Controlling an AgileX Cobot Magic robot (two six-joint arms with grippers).
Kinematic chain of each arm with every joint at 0, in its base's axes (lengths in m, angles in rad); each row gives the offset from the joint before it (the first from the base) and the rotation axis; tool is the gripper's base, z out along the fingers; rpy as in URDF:
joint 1: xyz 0 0 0.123 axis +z
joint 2: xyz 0 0 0 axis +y
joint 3: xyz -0.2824 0 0.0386 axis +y
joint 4: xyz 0.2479 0 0.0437 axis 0.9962 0 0.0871
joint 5: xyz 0 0 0 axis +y
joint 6: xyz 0.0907 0 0.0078 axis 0.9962 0 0.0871
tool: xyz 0 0 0 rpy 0 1.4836 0
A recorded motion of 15 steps. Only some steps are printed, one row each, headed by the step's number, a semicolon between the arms.
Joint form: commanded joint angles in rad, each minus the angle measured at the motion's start. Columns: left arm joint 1, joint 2, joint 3, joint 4, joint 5, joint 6; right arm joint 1, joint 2, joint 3, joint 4, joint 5, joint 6.
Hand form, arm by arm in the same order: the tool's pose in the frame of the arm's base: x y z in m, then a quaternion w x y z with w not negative. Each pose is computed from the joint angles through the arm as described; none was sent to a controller.
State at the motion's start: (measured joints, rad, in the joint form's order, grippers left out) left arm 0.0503 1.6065 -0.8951 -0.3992 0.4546 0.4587; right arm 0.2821 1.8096 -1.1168 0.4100 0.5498 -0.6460
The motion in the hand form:
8: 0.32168 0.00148 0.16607 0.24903 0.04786 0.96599 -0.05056; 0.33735 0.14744 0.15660 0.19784 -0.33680 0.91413 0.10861
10: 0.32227 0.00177 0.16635 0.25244 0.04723 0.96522 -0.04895; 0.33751 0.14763 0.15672 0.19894 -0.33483 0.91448 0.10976
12: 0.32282 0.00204 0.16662 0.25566 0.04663 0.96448 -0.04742; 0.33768 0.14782 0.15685 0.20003 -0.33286 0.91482 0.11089
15: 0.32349 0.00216 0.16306 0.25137 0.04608 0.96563 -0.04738; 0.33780 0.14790 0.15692 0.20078 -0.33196 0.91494 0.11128
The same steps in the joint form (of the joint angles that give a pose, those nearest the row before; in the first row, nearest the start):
8: -0.0051 0.1053 0.0050 -0.0083 -0.0856 0.0319; 0.0781 0.0760 0.0011 0.0222 -0.0279 -0.0366
10: -0.0051 0.1053 0.0050 -0.0083 -0.0934 0.0319; 0.0781 0.0760 0.0011 0.0269 -0.0300 -0.0366
12: -0.0051 0.1053 0.0050 -0.0082 -0.1008 0.0319; 0.0781 0.0760 0.0011 0.0315 -0.0320 -0.0366
15: -0.0051 0.1166 0.0050 -0.0082 -0.1035 0.0319; 0.0781 0.0760 0.0011 0.0335 -0.0335 -0.0366

